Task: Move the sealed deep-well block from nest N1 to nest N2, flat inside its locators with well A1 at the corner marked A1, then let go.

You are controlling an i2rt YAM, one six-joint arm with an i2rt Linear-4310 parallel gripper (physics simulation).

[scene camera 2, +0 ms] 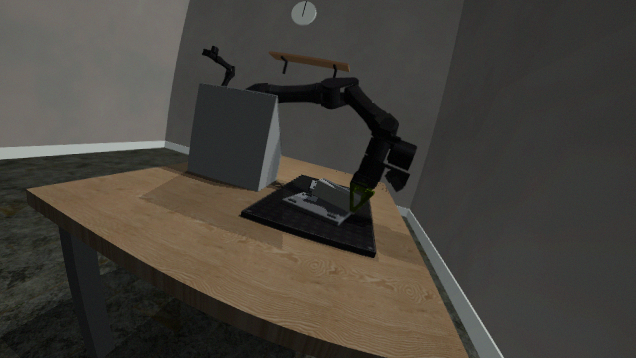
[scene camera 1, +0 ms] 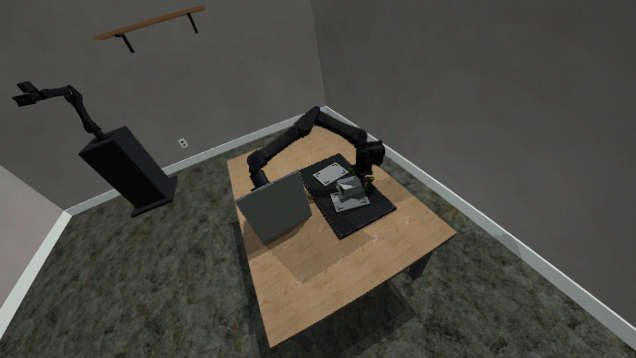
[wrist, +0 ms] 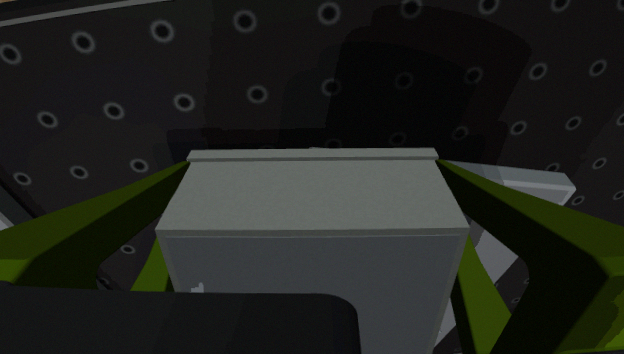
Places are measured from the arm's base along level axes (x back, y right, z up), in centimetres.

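Pixels of known places: gripper, fingertip midpoint: (scene camera 2: 353, 208) (wrist: 312, 176); arm's base at its link origin: (scene camera 2: 239, 116) (scene camera 1: 264, 188).
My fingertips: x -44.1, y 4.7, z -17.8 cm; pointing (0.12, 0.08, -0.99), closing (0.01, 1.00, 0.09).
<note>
Ahead of a thing's pixels: the offset from my fingertips to its top centre. Level surfaces: height alone.
The sealed deep-well block @(dx +5.3, dy -0.2, dz +6.0 cm) (scene camera 1: 348, 186) (scene camera 2: 331, 194) (wrist: 310, 197) is a grey box with a thin lip along one edge. My gripper (scene camera 1: 360, 178) (scene camera 2: 356, 199) (wrist: 312, 176) is shut on the block, with a green finger on each short side. The block is held tilted over the nearer white nest plate @(dx +9.1, dy +4.3, dz +0.1 cm) (scene camera 1: 356, 204) (scene camera 2: 306, 205), its low edge close to the plate; I cannot tell if they touch. The farther nest plate @(dx +8.8, dy -17.3, dz +0.1 cm) (scene camera 1: 331, 173) has dark corner marks and is empty. Both plates lie on the black perforated board @(dx +9.1, dy -6.2, dz -1.6 cm) (scene camera 1: 352, 224) (scene camera 2: 309, 229) (wrist: 240, 63). The A1 mark is not readable.
A large grey wedge-shaped panel (scene camera 1: 275, 206) (scene camera 2: 231, 138) stands on the wooden table @(dz -3.0 cm) (scene camera 1: 338, 273) (scene camera 2: 316, 284) just left of the board. The arm reaches over from behind the panel. The room's wall runs close along the table's right side.
</note>
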